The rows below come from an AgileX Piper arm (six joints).
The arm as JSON. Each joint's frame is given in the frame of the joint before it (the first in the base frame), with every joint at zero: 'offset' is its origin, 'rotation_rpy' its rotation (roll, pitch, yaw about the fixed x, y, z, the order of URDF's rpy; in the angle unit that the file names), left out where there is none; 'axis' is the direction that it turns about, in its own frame. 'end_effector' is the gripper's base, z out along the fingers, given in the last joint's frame.
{
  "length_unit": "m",
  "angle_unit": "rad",
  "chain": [
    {
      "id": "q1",
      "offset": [
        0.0,
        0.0,
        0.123
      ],
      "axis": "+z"
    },
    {
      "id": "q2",
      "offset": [
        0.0,
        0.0,
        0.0
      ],
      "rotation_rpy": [
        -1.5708,
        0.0,
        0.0
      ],
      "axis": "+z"
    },
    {
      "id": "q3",
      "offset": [
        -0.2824,
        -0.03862,
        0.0
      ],
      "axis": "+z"
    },
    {
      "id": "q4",
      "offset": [
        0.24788,
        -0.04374,
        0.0
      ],
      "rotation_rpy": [
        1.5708,
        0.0,
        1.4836
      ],
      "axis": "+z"
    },
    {
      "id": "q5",
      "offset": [
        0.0,
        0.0,
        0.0
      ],
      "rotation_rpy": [
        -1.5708,
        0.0,
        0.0
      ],
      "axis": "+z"
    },
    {
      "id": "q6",
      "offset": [
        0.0,
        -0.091,
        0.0
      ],
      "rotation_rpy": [
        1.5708,
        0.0,
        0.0
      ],
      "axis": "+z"
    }
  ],
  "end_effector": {
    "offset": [
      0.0,
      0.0,
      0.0
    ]
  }
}
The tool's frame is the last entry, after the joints.
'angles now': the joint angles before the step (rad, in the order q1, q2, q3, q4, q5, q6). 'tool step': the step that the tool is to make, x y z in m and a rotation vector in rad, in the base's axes. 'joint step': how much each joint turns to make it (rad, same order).
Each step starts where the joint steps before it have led.
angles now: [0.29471, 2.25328, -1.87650, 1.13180, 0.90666, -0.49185]
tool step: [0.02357, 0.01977, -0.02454, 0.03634, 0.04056, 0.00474]
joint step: [0.02022, 0.15932, -0.19616, 0.00387, 0.02522, 0.07488]
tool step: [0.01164, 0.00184, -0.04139, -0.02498, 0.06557, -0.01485]
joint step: [-0.00211, 0.10938, -0.06351, -0.02040, -0.00150, 0.03432]
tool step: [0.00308, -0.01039, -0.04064, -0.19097, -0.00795, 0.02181]
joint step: [-0.00371, 0.05561, -0.00224, -0.19520, -0.03073, 0.02045]
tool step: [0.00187, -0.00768, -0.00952, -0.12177, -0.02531, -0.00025]
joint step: [-0.00001, 0.00497, 0.00000, -0.14412, -0.02708, 0.04455]
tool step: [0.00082, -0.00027, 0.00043, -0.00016, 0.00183, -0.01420]
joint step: [0.00000, -0.00001, -0.00195, -0.00485, -0.00652, 0.01577]
